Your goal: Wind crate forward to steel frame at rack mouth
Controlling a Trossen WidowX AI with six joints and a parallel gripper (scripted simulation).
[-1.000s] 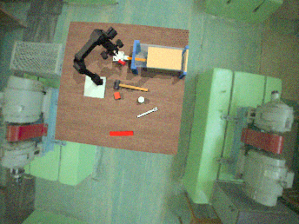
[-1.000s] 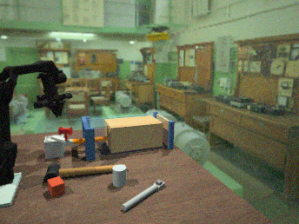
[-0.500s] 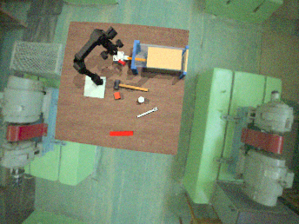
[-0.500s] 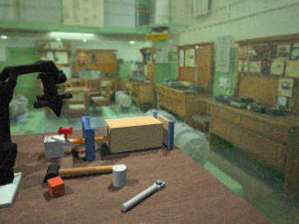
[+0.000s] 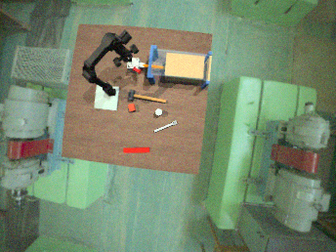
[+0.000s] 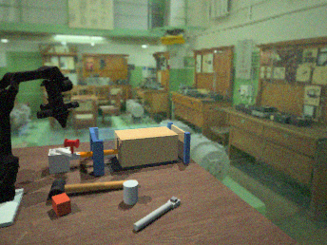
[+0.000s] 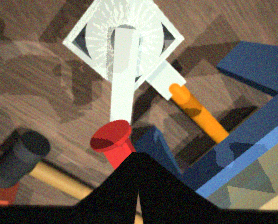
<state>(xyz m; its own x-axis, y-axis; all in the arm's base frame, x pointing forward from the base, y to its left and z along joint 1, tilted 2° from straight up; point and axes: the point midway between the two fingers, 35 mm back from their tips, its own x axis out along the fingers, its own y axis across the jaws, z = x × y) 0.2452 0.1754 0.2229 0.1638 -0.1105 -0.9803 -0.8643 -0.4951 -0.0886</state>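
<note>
Now: the red knob 2 cm ahead of my gripper tip, 4 cm to the right of it and 8 cm below it. Round my gripper tip: winch handle: 1 cm to the right, 11 cm below; then winch: 4 cm behind, 4 cm to the left, 18 cm below; then blue steel frame: 13 cm ahead, 2 cm to the left, 11 cm below.
</note>
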